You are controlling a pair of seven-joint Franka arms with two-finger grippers.
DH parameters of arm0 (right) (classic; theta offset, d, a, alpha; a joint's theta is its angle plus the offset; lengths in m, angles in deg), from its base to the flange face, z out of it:
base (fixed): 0 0 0 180
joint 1: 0 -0.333 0 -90
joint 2: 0 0 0 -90
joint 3: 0 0.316 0.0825 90
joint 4: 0 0 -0.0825 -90
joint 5: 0 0.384 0 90
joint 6: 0 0 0.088 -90
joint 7: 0 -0.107 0 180
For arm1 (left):
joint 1: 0 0.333 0 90
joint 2: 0 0 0 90
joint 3: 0 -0.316 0.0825 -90
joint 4: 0 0 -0.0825 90
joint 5: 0 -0.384 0 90
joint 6: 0 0 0.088 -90
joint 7: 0 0.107 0 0
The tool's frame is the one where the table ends.
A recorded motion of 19 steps. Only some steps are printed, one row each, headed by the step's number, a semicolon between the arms.
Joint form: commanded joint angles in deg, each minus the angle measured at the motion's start. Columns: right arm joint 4, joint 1, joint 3, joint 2, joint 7, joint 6, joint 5; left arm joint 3, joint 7, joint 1, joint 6, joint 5, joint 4, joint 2.
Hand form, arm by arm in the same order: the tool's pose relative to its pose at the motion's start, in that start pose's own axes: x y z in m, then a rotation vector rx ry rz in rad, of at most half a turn. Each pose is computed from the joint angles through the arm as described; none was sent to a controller.
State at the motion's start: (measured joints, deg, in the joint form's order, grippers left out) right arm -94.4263 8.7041 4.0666 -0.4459 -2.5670 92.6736 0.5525; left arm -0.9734 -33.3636 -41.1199 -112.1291 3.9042 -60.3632 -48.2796
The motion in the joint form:
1: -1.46 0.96 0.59 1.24 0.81 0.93 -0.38; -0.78 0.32 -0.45 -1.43 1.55 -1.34 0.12
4: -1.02 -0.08 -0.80 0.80 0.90 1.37 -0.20; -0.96 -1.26 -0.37 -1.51 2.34 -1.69 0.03
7: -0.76 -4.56 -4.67 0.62 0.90 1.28 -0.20; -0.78 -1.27 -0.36 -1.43 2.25 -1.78 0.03
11: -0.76 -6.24 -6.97 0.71 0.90 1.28 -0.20; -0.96 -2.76 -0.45 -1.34 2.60 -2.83 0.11
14: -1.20 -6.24 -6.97 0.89 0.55 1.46 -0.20; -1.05 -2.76 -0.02 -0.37 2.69 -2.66 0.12
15: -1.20 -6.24 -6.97 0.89 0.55 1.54 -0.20; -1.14 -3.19 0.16 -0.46 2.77 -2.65 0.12
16: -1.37 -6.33 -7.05 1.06 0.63 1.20 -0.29; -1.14 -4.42 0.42 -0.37 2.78 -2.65 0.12
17: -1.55 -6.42 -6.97 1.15 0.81 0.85 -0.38; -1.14 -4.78 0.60 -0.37 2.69 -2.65 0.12
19: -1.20 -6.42 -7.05 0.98 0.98 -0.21 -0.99; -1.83 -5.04 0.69 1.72 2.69 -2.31 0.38
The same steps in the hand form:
1: -0.0052 0.0041 -0.0011 -0.0076 0.0127 -0.0080; -0.0011 -0.0008 0.0071 -0.0141 -0.0042 -0.0071
4: -0.0018 0.0072 -0.0013 -0.0033 0.0203 -0.0033; -0.0007 -0.0031 0.0109 -0.0189 -0.0147 -0.0441
7: -0.0011 0.0013 -0.0016 -0.0032 0.0200 -0.0140; -0.0019 -0.0022 0.0119 -0.0179 -0.0179 -0.0420
11: -0.0013 0.0074 -0.0025 -0.0027 0.0217 -0.0032; -0.0045 -0.0048 0.0195 -0.0095 -0.0347 -0.0724
14: -0.0022 0.0075 -0.0008 -0.0025 0.0203 0.0030; -0.0019 -0.0106 0.0190 -0.0022 -0.0456 -0.0810
15: -0.0020 0.0075 -0.0010 -0.0024 0.0217 0.0030; 0.0000 -0.0131 0.0186 -0.0031 -0.0439 -0.0932
16: -0.0036 0.0077 -0.0006 -0.0040 0.0158 0.0013; 0.0018 -0.0161 0.0186 -0.0019 -0.0449 -0.1192
17: -0.0049 0.0062 0.0006 -0.0059 0.0081 -0.0049; 0.0032 -0.0181 0.0185 -0.0006 -0.0439 -0.1280
19: -0.0057 0.0081 0.0009 -0.0171 -0.0069 -0.0069; 0.0049 -0.0253 0.0147 0.0207 -0.0594 -0.1406

